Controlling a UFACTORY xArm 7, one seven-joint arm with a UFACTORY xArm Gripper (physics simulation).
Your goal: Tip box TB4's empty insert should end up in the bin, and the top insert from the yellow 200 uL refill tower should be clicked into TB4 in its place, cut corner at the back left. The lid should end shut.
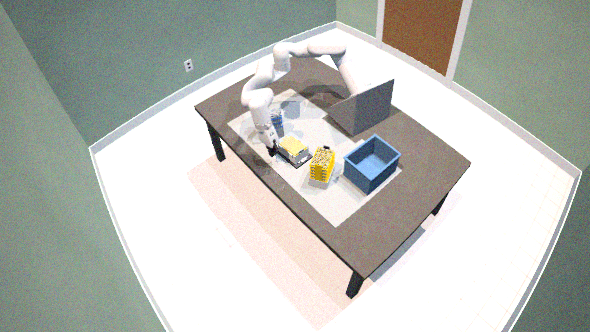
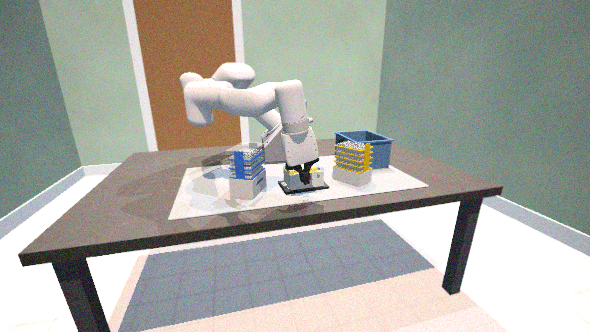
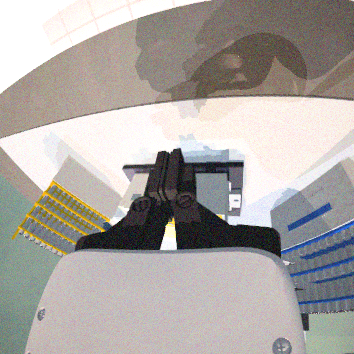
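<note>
Tip box TB4 [image 1: 300, 155] [image 2: 318, 178] [image 3: 211, 187] is a grey-white box on a black base [image 2: 312, 189] [image 3: 222, 165], with yellow showing at its top. I cannot tell its lid's state or the cut corner. My gripper [image 1: 271, 153] [image 2: 306, 182] [image 3: 174, 163] is shut and empty, pointing down at the box's side nearest the table's long edge and hiding part of it. The yellow refill tower [image 1: 321, 167] [image 2: 351, 159] [image 3: 67, 217] stands beside the box, with several stacked layers. The blue bin [image 1: 356, 176] [image 2: 381, 154] stands beyond it; no insert shows on its visible floor.
A blue refill tower [image 1: 278, 123] [image 2: 248, 167] [image 3: 322, 270] stands on the box's other side. A dark upright panel [image 1: 372, 107] stands behind the light mat [image 1: 336, 212] [image 2: 197, 206] [image 3: 95, 132]. The arm reaches over the back of the table.
</note>
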